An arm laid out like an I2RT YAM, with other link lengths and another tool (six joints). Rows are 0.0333 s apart.
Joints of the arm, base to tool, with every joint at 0 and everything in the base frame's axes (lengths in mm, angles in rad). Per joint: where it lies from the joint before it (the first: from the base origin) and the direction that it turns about. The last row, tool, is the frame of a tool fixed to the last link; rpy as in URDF.
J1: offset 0 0 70.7 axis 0 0 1
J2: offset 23 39 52.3 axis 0 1 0
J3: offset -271.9 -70.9 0 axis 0 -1 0
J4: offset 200.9 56.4 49.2 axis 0 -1 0
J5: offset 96.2 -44.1 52.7 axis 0 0 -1
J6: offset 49.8 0 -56.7 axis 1 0 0
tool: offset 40 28 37 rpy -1.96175 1.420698 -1.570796
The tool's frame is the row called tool.
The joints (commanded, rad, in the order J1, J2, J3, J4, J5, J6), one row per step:
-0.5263 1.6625 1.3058 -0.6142 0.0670 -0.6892
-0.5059 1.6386 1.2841 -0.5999 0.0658 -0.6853
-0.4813 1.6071 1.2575 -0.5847 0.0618 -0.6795
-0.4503 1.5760 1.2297 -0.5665 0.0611 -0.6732
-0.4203 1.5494 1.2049 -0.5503 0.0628 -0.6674
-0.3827 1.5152 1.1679 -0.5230 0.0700 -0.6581
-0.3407 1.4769 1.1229 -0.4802 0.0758 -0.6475
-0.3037 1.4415 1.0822 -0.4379 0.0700 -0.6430
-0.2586 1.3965 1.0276 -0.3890 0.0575 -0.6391
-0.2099 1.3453 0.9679 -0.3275 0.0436 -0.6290
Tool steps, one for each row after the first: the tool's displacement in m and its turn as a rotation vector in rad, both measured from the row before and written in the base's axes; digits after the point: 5 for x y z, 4 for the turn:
0.00003 0.00859 0.00298 -0.0055 -0.0162 0.0179
-0.00079 0.01080 0.00407 -0.0039 -0.0212 0.0223
-0.00012 0.01233 0.00362 -0.0059 -0.0215 0.0264
-0.00017 0.01138 0.00263 -0.0057 -0.0176 0.0244
-0.00089 0.01359 0.00221 -0.0095 -0.0233 0.0259
-0.00070 0.01477 0.00272 -0.0106 -0.0354 0.0302
-0.00116 0.01392 0.00317 -0.0049 -0.0377 0.0377
-0.00373 0.01762 0.00217 0.0001 -0.0412 0.0513
-0.00456 0.01829 0.00395 0.0039 -0.0560 0.0523

